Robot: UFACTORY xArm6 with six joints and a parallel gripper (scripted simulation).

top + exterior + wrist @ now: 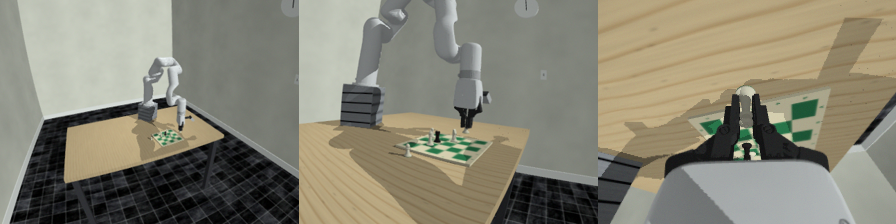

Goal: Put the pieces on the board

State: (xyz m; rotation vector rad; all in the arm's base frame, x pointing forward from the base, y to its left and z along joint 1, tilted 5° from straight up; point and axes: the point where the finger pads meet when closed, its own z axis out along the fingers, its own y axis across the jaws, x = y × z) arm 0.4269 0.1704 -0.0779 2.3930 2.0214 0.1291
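Now: hand 14 cm to the left of the black rook, 3 cm above it and 2 cm past it. The rest, counted from my hand: chessboard (14 cm to the right, 5 cm below, 1 cm ahead); white knight (18 cm to the right, 3 cm below, 2 cm behind).
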